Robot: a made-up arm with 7 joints.
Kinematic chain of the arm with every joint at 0, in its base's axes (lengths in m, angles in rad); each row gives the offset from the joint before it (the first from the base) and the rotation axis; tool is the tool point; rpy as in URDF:
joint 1: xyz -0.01 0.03 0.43 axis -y
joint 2: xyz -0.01 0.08 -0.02 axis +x
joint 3: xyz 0 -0.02 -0.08 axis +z
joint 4: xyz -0.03 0 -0.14 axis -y
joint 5: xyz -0.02 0 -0.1 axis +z
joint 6: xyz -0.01 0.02 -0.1 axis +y
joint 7: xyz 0.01 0 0.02 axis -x
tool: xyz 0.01 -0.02 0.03 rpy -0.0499 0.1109 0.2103
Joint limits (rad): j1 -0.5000..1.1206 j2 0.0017..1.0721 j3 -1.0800..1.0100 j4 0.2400..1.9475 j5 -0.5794..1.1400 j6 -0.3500..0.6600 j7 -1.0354..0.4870
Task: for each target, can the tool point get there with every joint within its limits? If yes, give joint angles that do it. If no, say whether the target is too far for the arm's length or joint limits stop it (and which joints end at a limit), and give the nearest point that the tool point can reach.
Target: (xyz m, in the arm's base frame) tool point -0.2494 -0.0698 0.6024
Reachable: no: joint limits stop it (at a limit: joint 1, joint 2, joint 3, joint 4, joint 5, joint 6) | nearest point -0.0603 -0.0279 0.2695 | short by 0.385 m
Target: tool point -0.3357 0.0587 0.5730
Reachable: no: joint limits stop it (at a limit: joint 1, joint 2, joint 3, joint 4, joint 5, joint 6) | nearest point -0.0579 -0.0243 0.2711 | short by 0.419 m
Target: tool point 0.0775 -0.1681 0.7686
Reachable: no: joint limits stop it (at a limit: joint 1, joint 2, joint 4, joint 6, joint 7) | nearest point 0.1873 0.0000 0.4606 | short by 0.368 m
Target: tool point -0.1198 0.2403 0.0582
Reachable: yes | joints -0.3384 0.4662 -0.6923 0.3736 0.4815 0.4471 -0.6845
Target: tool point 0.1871 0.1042 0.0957
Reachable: yes | joints 0.4859 0.1319 -0.7213 0.4039 -0.4072 0.4578 0.1899
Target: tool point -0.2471 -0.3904 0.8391
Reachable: no: too far | nearest point 0.1668 -0.0424 0.4179 | short by 0.685 m
